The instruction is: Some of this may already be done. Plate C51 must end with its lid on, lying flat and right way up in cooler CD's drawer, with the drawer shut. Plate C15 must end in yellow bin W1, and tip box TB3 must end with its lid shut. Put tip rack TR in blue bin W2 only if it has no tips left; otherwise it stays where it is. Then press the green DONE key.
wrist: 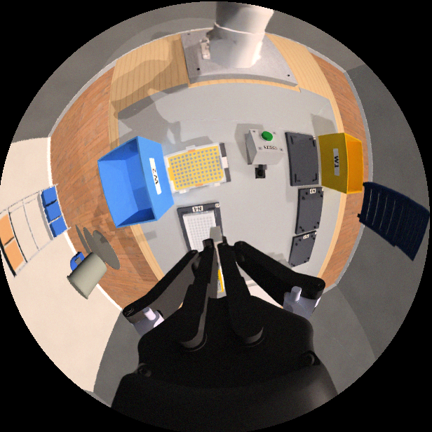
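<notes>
My gripper is shut and empty; its tips overlap the near edge of a white plate in the view. That white plate lies on the dark nest N4; its code is not readable. A white box with a yellow, dotted top stands beside blue bin W2; whether the dots are tips or holes is unclear. A yellow strip shows between the finger links, mostly hidden. Yellow bin W1 stands at the right, its floor hidden. The green key is on the grey box. Cooler CD is mostly hidden by my gripper.
Dark nest pads line the right side. A small black device stands by the grey key box. The robot's base plate is at the top. A blue rack lies beyond the table at right.
</notes>
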